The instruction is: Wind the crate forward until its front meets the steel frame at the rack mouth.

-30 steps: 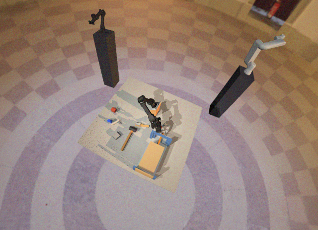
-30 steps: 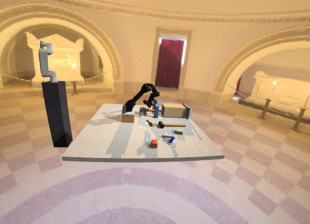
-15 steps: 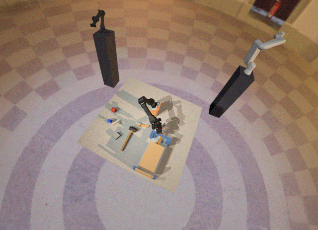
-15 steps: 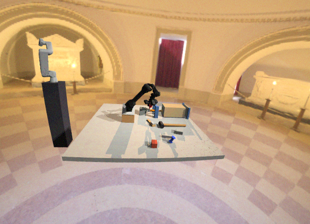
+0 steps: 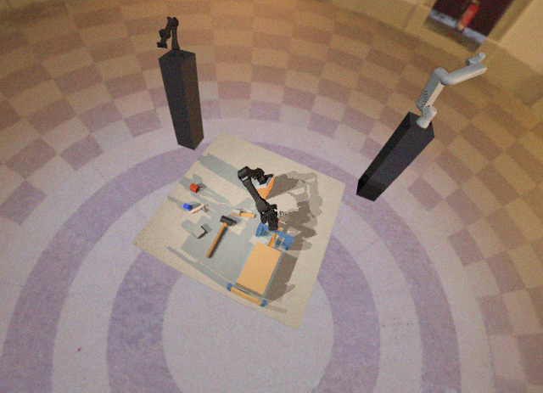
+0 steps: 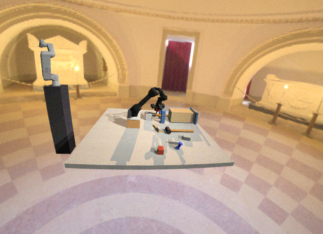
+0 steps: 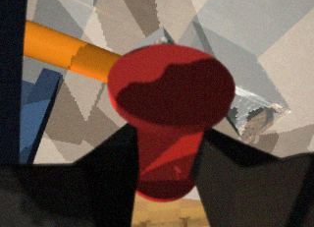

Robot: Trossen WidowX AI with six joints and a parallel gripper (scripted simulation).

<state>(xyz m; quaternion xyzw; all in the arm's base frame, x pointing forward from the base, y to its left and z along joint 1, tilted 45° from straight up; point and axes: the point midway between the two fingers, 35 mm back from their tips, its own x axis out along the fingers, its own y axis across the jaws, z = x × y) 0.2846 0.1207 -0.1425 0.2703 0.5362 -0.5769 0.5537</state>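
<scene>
The frame is 80 mm ahead of my gripper tip, 20 mm to the left of it and 30 mm below it. From my gripper tip the other things lie so: winch: 100 mm behind, 30 mm to the left, 100 mm below; then red knob: 10 mm ahead, 20 mm to the right; then red-knobbed handle: 30 mm behind, 30 mm below.
</scene>
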